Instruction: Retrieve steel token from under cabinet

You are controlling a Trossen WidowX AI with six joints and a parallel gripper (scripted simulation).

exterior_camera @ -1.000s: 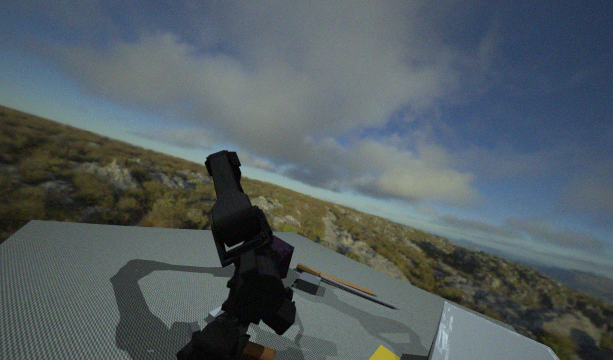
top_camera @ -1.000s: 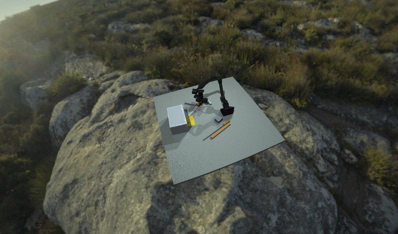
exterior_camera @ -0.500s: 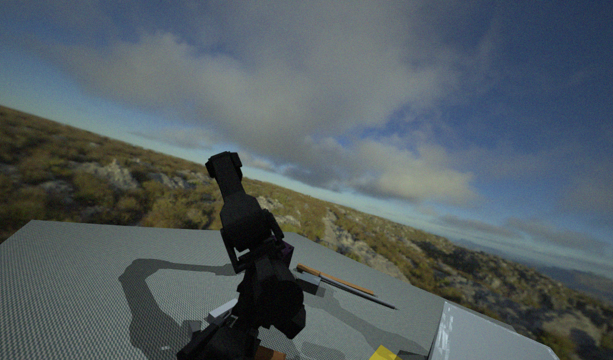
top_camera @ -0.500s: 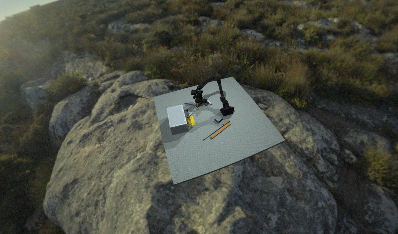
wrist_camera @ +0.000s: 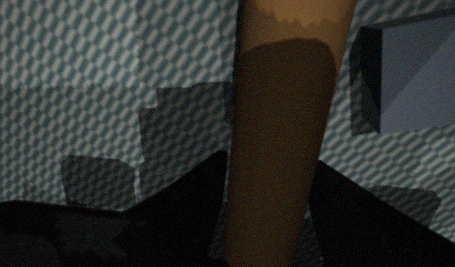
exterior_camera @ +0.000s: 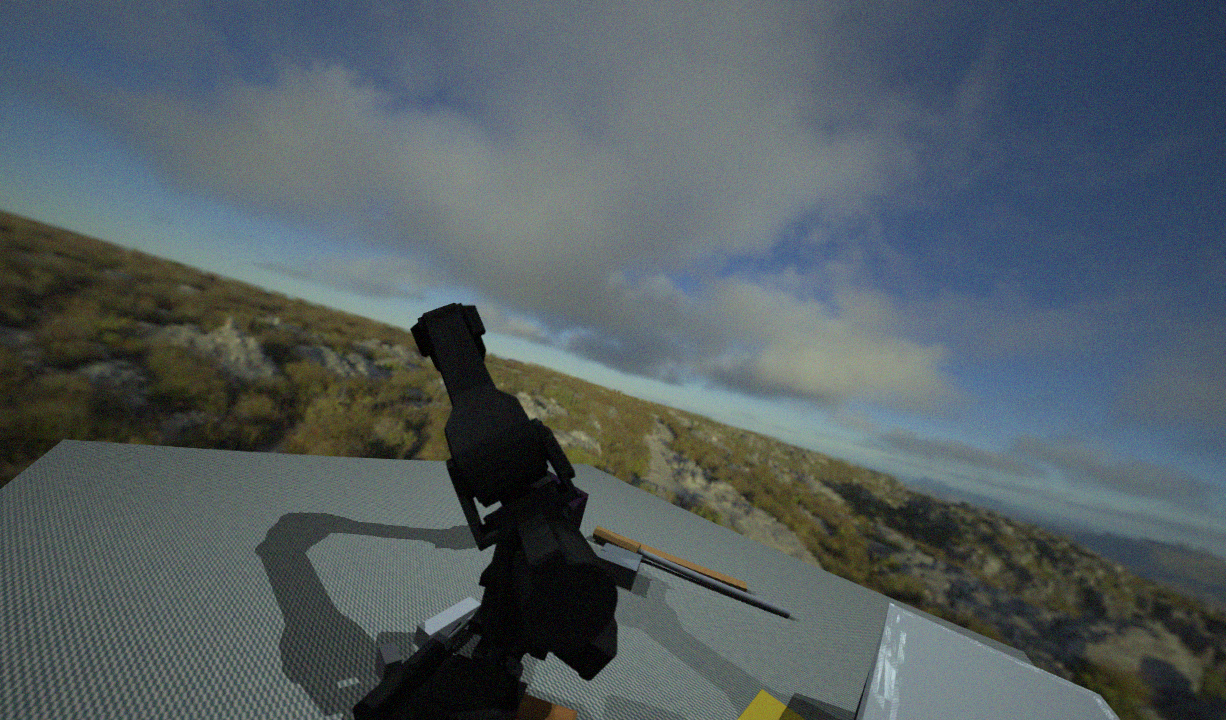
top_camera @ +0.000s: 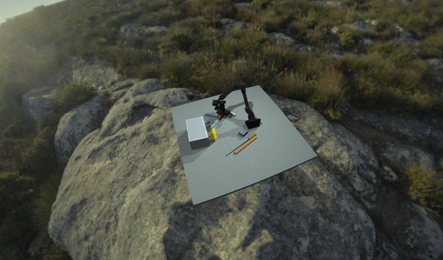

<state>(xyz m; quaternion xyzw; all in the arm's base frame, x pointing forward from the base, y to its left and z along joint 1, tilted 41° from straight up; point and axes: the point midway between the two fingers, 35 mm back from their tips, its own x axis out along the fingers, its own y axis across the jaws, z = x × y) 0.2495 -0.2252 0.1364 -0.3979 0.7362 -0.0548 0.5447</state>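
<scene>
The grey bar is 120 mm behind my gripper tip and 30 mm to the left of it. From my gripper tip the other things lie so: grey block: 100 mm behind, 340 mm to the left, 10 mm above; then small grey cube: 100 mm behind, 50 mm to the right; then wooden stick: 50 mm behind, 490 mm to the left.
</scene>
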